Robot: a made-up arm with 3 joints.
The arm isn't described. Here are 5 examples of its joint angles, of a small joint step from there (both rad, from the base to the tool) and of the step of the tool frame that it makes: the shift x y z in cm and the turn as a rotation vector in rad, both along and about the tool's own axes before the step.
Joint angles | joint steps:
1: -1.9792 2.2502 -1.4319 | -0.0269 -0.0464 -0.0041
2: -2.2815 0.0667 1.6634 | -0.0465 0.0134 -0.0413
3: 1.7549 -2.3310 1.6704 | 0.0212 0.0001 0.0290
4: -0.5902 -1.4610 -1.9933 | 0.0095 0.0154 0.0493
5: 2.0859 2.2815 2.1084 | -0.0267 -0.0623 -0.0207
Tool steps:
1: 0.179 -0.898 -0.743 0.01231 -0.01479 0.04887
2: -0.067 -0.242 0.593 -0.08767 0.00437 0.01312
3: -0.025 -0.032 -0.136 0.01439 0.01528 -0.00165
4: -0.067 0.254 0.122 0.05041 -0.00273 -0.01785
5: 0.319 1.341 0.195 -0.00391 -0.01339 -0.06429
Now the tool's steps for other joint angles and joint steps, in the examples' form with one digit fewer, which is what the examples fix.
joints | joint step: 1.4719 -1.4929 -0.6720 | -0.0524 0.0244 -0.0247
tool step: -0.01 0.29 -0.31 -0.0294 0.0141 -0.0559
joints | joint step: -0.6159 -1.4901 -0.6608 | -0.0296 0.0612 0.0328
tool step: -0.15 0.67 -0.78 0.0295 -0.0313 -0.0603
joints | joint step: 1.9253 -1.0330 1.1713 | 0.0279 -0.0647 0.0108
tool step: 0.29 1.01 0.46 0.0243 0.0474 -0.0504
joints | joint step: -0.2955 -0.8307 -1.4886 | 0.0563 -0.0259 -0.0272
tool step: 0.06 -0.48 0.08 0.0102 -0.0402 0.0287
